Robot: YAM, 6 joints.
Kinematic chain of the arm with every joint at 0, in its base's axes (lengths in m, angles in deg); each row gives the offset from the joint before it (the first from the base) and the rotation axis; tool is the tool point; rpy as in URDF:
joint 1: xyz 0 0 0.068 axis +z
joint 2: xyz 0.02 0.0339 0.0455 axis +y
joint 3: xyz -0.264 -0.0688 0 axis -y
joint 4: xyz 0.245 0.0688 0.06 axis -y
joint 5: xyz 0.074 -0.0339 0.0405 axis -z
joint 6: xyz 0.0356 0 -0.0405 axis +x
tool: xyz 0 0 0 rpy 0 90 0
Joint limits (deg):
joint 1: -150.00..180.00
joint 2: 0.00..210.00
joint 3: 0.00..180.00
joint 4: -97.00..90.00
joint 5: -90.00..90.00
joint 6: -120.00..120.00
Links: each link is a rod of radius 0.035 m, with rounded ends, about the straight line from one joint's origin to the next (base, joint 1, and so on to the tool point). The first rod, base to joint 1, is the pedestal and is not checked.
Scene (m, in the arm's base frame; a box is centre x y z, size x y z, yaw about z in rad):
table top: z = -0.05
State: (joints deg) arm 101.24 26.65 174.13 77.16 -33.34 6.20
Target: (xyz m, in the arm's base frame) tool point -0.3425 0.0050 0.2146
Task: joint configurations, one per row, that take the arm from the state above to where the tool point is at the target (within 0.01 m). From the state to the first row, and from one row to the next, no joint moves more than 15 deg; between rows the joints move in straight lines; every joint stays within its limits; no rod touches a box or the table.
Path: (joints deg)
1: 109.44 34.21 159.64 73.65 -34.54 6.20
2: 117.63 41.78 145.15 70.15 -35.74 6.20
3: 125.83 49.34 130.66 66.64 -36.94 6.20
4: 134.03 56.90 116.17 63.13 -38.14 6.20
5: 142.23 64.47 101.68 59.63 -39.34 6.20
6: 150.42 72.03 87.19 56.12 -40.54 6.20
7: 158.62 79.59 72.70 52.62 -41.74 6.20
8: 166.82 87.16 58.21 49.11 -42.94 6.20
9: 175.01 94.72 43.72 45.60 -44.13 6.20

